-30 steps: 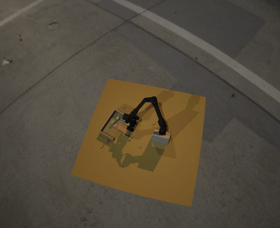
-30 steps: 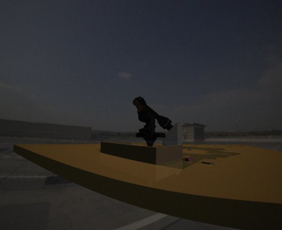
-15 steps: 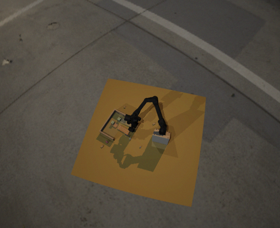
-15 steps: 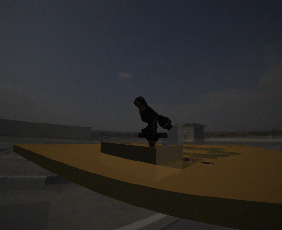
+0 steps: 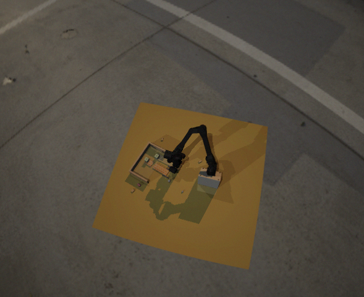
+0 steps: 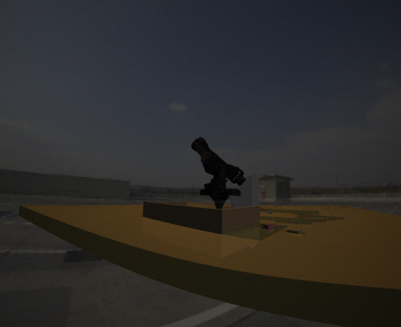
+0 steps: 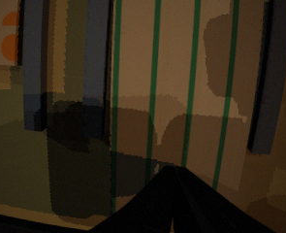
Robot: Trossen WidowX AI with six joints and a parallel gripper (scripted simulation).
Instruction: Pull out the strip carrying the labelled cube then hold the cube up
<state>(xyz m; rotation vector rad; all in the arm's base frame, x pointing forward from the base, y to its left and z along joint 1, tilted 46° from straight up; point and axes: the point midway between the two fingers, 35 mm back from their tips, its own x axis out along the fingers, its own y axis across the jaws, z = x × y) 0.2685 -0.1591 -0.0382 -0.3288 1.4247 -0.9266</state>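
My gripper tip is now 9 cm short of the green-striped strip and 3 cm to the left of it. From my gripper tip the other things lie so: white block: 5 cm ahead, 14 cm to the left; pink piece: 30 cm ahead, 21 cm to the left.
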